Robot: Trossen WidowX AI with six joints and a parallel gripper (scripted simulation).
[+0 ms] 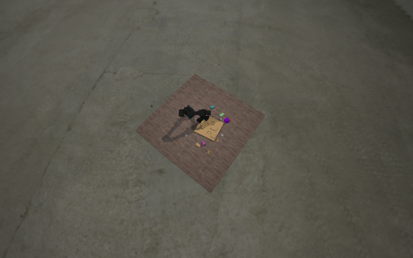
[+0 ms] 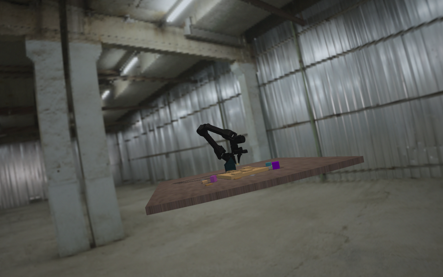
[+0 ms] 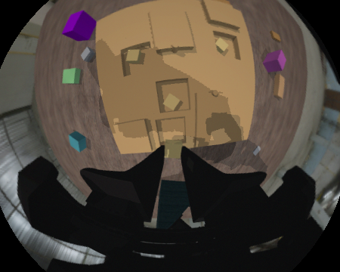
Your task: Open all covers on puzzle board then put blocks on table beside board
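The tan puzzle board lies 110 mm ahead of my gripper tip and 50 mm below it. Also, from my gripper tip: teal block (270 mm to the left, 60 mm below, 50 mm behind); then magenta block (230 mm to the right, 210 mm ahead, 50 mm below); then green block (260 mm to the left, 130 mm ahead, 60 mm below).
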